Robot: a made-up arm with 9 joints. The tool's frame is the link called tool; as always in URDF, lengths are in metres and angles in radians.
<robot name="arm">
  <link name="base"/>
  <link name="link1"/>
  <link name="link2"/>
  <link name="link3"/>
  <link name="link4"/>
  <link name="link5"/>
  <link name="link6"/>
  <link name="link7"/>
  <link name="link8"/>
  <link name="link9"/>
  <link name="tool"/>
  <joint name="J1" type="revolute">
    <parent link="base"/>
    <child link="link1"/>
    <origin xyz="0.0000 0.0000 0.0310" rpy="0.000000 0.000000 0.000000"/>
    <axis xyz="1 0 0"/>
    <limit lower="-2.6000" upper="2.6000" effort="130" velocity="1.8"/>
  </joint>
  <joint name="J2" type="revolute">
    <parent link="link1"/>
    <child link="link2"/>
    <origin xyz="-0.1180 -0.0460 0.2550" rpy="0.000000 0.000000 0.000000"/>
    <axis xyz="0 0 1"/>
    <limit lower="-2.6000" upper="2.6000" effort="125" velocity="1.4"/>
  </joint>
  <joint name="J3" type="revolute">
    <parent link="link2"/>
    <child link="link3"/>
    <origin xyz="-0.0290 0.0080 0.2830" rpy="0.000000 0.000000 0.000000"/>
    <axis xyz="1 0 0"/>
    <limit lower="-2.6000" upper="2.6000" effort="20" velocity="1.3"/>
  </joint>
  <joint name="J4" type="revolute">
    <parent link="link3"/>
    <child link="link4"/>
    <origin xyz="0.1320 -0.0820 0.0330" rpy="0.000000 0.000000 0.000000"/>
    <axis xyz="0 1 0"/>
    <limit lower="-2.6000" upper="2.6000" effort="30" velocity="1.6"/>
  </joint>
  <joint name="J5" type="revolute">
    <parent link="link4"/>
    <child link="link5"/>
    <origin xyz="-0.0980 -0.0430 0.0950" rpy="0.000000 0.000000 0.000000"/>
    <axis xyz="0 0 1"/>
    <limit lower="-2.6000" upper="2.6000" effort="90" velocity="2"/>
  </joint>
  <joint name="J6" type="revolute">
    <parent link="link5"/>
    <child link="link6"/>
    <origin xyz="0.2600 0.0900 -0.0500" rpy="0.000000 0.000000 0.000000"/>
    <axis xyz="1 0 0"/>
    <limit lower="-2.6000" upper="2.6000" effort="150" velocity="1.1"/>
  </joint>
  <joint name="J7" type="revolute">
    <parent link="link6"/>
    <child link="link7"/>
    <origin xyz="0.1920 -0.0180 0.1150" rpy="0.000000 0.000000 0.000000"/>
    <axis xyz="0 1 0"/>
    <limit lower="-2.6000" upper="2.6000" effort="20" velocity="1.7"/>
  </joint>
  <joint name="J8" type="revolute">
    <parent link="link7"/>
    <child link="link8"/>
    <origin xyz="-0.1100 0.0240 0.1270" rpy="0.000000 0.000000 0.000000"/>
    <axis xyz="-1 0 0"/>
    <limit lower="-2.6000" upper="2.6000" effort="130" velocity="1.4"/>
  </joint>
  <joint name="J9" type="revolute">
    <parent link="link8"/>
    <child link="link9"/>
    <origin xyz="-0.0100 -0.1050 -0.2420" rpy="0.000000 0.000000 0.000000"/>
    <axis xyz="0 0 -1"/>
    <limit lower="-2.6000" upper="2.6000" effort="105" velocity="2.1"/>
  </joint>
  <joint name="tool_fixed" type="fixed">
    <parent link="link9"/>
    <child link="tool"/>
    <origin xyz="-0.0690 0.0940 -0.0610" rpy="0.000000 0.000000 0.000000"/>
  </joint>
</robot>
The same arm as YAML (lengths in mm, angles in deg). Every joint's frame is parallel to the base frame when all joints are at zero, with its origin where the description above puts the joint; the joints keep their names.
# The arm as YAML. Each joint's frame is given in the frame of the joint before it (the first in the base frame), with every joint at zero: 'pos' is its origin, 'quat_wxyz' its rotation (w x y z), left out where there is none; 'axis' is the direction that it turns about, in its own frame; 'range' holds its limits. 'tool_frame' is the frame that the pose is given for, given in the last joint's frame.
length_unit: mm
angle_unit: deg
joints:
  - joint: J1
    pos: [0.0, 0.0, 31.0]
    axis: "+x"
    range: [-148.97, 148.97]
  - joint: J2
    pos: [-118.0, -46.0, 255.0]
    axis: "+z"
    range: [-148.97, 148.97]
  - joint: J3
    pos: [-29.0, 8.0, 283.0]
    axis: "+x"
    range: [-148.97, 148.97]
  - joint: J4
    pos: [132.0, -82.0, 33.0]
    axis: "+y"
    range: [-148.97, 148.97]
  - joint: J5
    pos: [-98.0, -43.0, 95.0]
    axis: "+z"
    range: [-148.97, 148.97]
  - joint: J6
    pos: [260.0, 90.0, -50.0]
    axis: "+x"
    range: [-148.97, 148.97]
  - joint: J7
    pos: [192.0, -18.0, 115.0]
    axis: "+y"
    range: [-148.97, 148.97]
  - joint: J8
    pos: [-110.0, 24.0, 127.0]
    axis: "-x"
    range: [-148.97, 148.97]
  - joint: J9
    pos: [-10.0, -105.0, -242.0]
    axis: "-z"
    range: [-148.97, 148.97]
tool_frame:
  pos: [-69.0, 94.0, -61.0]

